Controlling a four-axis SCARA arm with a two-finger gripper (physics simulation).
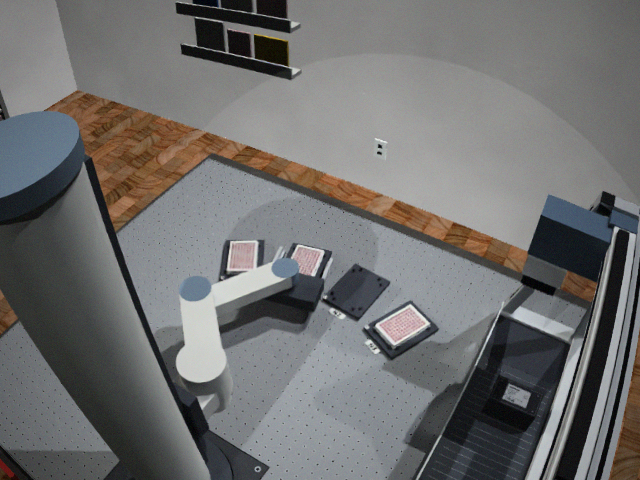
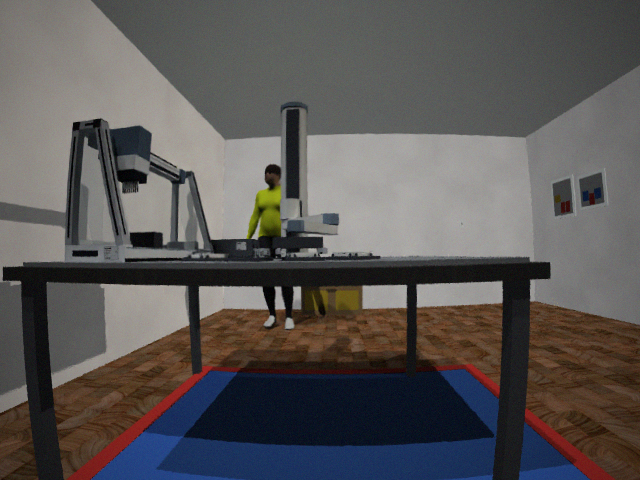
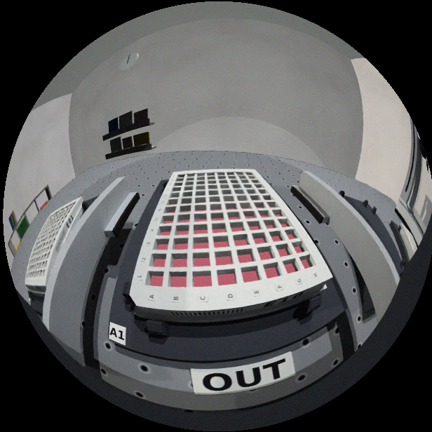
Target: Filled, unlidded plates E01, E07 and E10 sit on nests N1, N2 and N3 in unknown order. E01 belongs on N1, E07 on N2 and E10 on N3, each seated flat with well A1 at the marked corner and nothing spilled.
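Frame: origin at the arm's base, x left, y back, z up, level; metres.
Seen in the pictures: gripper, fingertip midpoint: (image 1: 306,254) (image 2: 303,250).
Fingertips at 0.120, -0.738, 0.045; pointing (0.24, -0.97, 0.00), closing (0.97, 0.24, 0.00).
Observation:
A point is followed by its place in that frame, as x, y, z.
My gripper (image 1: 303,260) {0.121, -0.738, 0.045} (image 3: 217,178) is open, one finger along each long side of plate E10 (image 3: 220,240) (image 1: 308,258) {0.111, -0.733, 0.039}, with a gap on both sides. E10 lies flat between the corner posts of the OUT nest (image 3: 165,345), its well A1 at the A1 tag. Its wells show pink liquid. Plate E01 (image 3: 52,245) (image 1: 242,256) {0.280, -0.640, 0.038} sits on the far-left nest (image 1: 261,248) {0.260, -0.706, 0.025}, whose label does not show. A third filled plate (image 1: 403,324) {-0.230, -0.659, 0.037} sits on nest N3 (image 1: 385,347) {-0.219, -0.577, 0.025}; its name is unreadable. Nest N2 (image 1: 356,290) {-0.061, -0.709, 0.025} is bare, between the OUT nest and N3.
A gantry machine with a blue head (image 1: 568,235) {-0.534, -0.698, 0.479} (image 2: 131,142) {-0.496, -0.778, 0.439} and a dark deck holding a black box (image 1: 511,403) {-0.569, -0.505, 0.132} stands beyond N3. The arm's column (image 1: 98,310) {-0.075, 0.004, 0.700} (image 2: 294,155) {0.012, -0.077, 0.574} rises from the table (image 2: 361,273) {0.282, -1.050, -0.012}. A person in yellow (image 2: 268,206) stands behind the table.

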